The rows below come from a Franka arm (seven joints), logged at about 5 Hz.
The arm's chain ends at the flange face. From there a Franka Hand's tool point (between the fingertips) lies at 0.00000 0.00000 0.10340 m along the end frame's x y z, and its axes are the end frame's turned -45 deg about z.
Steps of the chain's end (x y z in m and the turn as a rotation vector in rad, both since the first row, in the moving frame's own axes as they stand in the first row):
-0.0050 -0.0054 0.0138 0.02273 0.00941 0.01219
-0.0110 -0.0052 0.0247 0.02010 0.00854 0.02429
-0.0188 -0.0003 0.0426 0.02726 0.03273 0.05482
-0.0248 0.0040 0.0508 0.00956 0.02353 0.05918
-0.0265 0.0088 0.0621 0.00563 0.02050 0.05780
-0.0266 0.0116 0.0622 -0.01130 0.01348 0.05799
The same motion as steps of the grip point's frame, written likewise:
0.0026 -0.0083 0.0138 0.00942 0.02273 0.01219
-0.0020 -0.0123 0.0247 0.00817 0.02025 0.02429
-0.0087 -0.0130 0.0425 -0.00387 0.04242 0.05482
-0.0180 -0.0136 0.0508 -0.00988 0.02340 0.05918
-0.0231 -0.0114 0.0621 -0.01051 0.01848 0.05780
-0.0269 -0.0088 0.0622 -0.01752 0.00154 0.05799

